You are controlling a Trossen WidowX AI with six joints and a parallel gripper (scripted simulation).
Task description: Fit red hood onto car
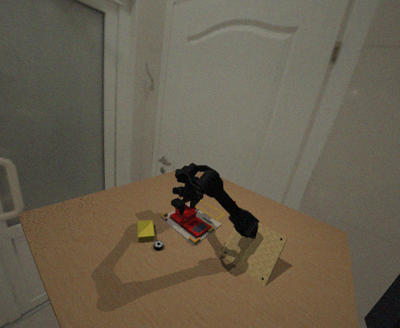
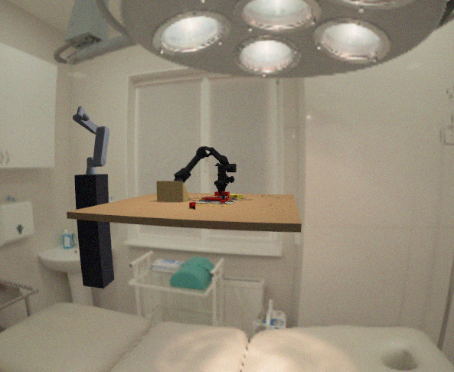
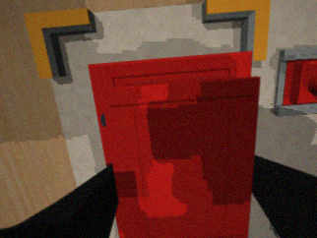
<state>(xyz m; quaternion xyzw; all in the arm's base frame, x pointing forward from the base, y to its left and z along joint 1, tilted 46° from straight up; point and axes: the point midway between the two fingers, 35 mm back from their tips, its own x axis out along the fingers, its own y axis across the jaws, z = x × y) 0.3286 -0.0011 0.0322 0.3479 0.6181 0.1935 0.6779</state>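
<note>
Now: gripper tip 10 mm below the red hood. Round my gripper tip: yellow block 200 mm to the left, 80 mm ahead, 40 mm below; then wheel 220 mm to the left, 40 mm below, 20 mm behind.
</note>
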